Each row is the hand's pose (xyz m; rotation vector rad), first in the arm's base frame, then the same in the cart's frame.
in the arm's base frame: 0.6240 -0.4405 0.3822 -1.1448 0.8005 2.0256
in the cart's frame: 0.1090 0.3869 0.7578 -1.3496 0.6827 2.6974
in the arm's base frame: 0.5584 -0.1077 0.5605 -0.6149 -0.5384 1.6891
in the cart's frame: -0.1068 0.6426 0.9448 -0.3135 -0.5362 2.3483
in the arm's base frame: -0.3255 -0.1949 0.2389 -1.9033 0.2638 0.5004
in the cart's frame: -0.8078 0.0185 0.8372 -1.9923 -0.1888 1.1402
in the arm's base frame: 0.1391 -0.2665 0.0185 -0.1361 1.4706 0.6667
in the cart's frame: -0.4413 0.1969 0.5155 -0.6202 1.6785 1.1585
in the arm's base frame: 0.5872 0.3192 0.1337 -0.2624 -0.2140 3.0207
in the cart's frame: -0.4154 0.9428 0.5207 -0.1293 0.1328 -2.6207
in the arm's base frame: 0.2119 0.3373 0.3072 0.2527 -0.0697 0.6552
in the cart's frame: -0.6887 0.7661 0.7763 0.2713 0.2617 1.2478
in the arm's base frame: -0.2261 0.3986 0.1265 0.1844 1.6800 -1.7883
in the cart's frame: -1.1019 0.5381 0.7017 -0.5434 1.5747 -1.4186
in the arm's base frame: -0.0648 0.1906 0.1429 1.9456 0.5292 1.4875
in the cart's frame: -0.8491 0.4655 0.6814 1.9905 1.3784 1.5712
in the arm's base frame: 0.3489 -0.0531 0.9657 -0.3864 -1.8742 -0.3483
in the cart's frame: -0.2291 0.6233 1.3872 0.1202 -1.6890 0.1889
